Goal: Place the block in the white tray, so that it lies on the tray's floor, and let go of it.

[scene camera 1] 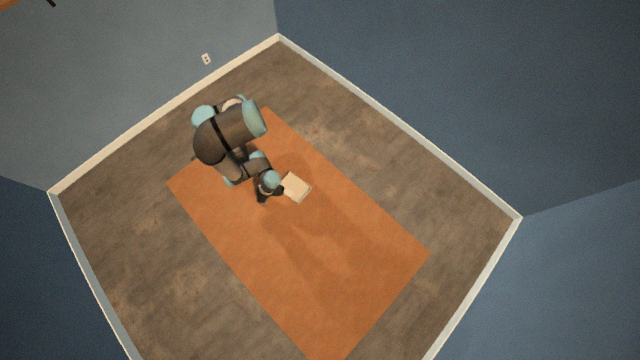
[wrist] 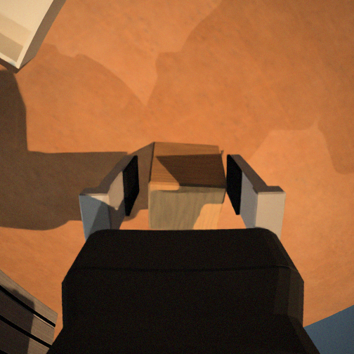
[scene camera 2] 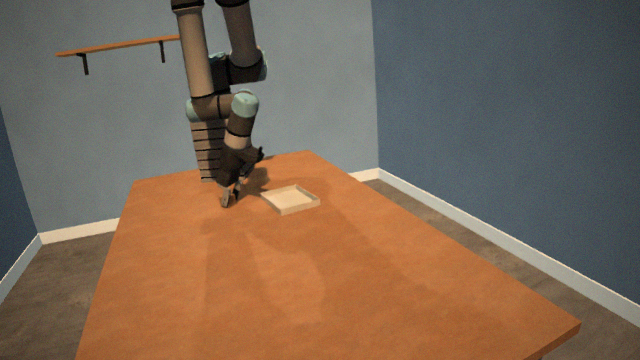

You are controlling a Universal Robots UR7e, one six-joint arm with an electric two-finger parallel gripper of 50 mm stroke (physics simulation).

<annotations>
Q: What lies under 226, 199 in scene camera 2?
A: The gripper.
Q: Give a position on a white tray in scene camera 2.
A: At 290, 199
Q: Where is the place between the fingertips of the gripper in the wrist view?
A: At 182, 173
</annotations>
